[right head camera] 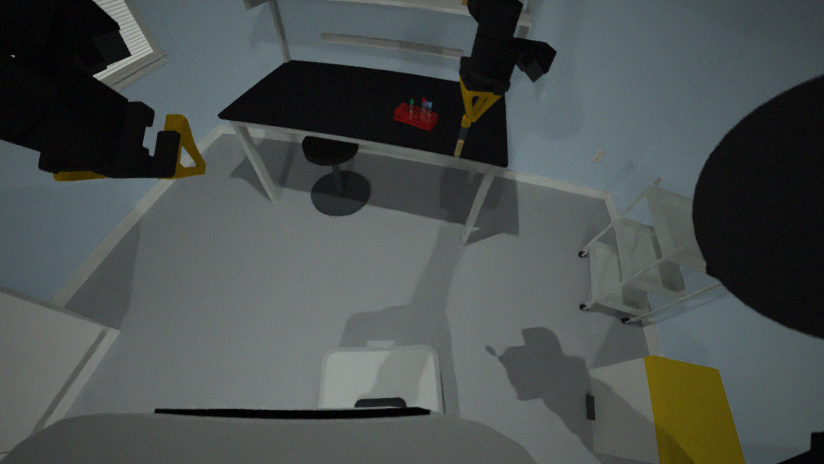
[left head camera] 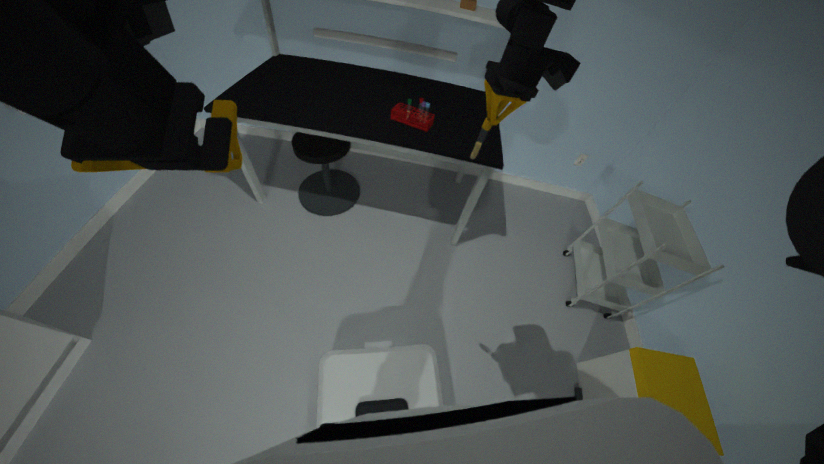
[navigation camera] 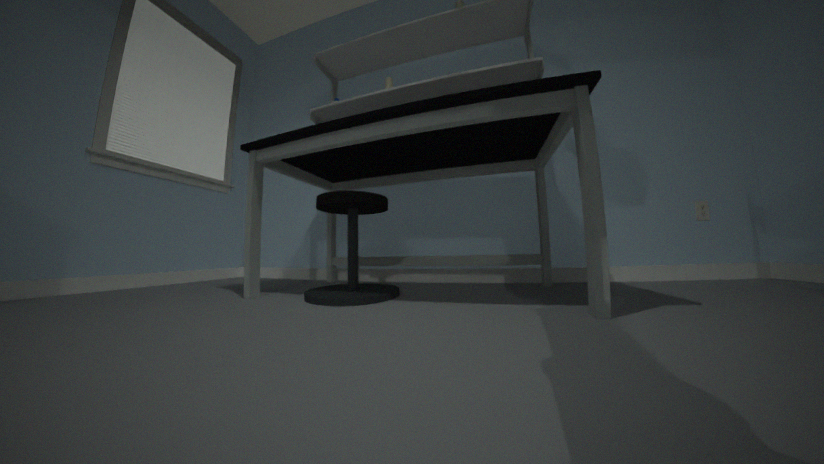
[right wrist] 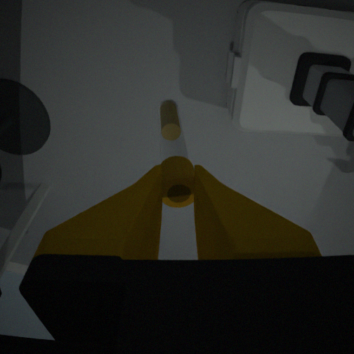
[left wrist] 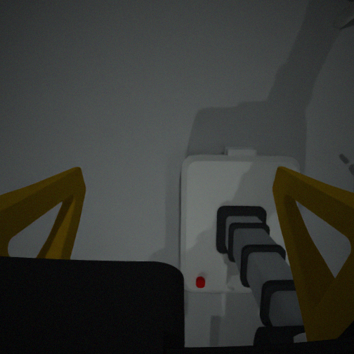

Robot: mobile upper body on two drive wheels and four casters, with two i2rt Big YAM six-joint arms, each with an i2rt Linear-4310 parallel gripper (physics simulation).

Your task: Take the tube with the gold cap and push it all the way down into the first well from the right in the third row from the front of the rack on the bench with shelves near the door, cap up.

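Frame: origin at the left arm's base, x left, y ahead, z down, level; centimetres.
Seen in the pictures: left gripper, fingertip midpoint: [right head camera: 169,169] [left head camera: 198,162]; right gripper, fingertip midpoint: [right head camera: 470,119] [left head camera: 491,122].
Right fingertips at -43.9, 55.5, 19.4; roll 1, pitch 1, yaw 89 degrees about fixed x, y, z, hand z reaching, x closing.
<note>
Pixels of each thing's top centre, then the offset from my right fingertips to it, as dx, dy, dz. "pt": a spot on its surface instead.
- tube with the gold cap, middle of its top: [right head camera: 467,115] [left head camera: 489,118] +0.7, +0.5, -0.6
- red rack, middle of its top: [right head camera: 416,111] [left head camera: 413,111] +2.9, +72.1, +39.7
- round black stool, middle of its top: [navigation camera: 352,199] [left head camera: 321,139] [right head camera: 329,141] +53.8, +94.2, +73.3
- white cart, surface spot: [right head camera: 605,276] [left head camera: 589,274] pt -123.1, +10.5, +108.4
- yellow-sided cabinet, middle of its top: [right head camera: 694,412] [left head camera: 675,398] -105.8, -66.0, +76.6
The tube with the gold cap [left head camera: 476,149] [right head camera: 458,148] [right wrist: 170,120] is held by my right gripper [left head camera: 490,119] [right head camera: 466,118] [right wrist: 177,175], which is shut on its cap. The tube's pale end points away from the fingers. My left gripper [left wrist: 178,177] is open and empty. The red rack [left head camera: 412,118] [right head camera: 415,118] stands on the right part of the black-topped bench [left head camera: 322,92] [right head camera: 334,95] [navigation camera: 426,118], to the left of the held tube in both head views. It holds tubes with green, red and bluish caps. Its wells are too small to tell apart.
A round black stool [left head camera: 320,146] [right head camera: 329,148] [navigation camera: 351,202] stands at the bench's front. Shelves [navigation camera: 426,86] rise behind the bench. A white cart [left head camera: 588,270] [right head camera: 605,276] stands by the wall at the right. A yellow-sided cabinet [left head camera: 668,386] [right head camera: 691,403] is at the lower right.
</note>
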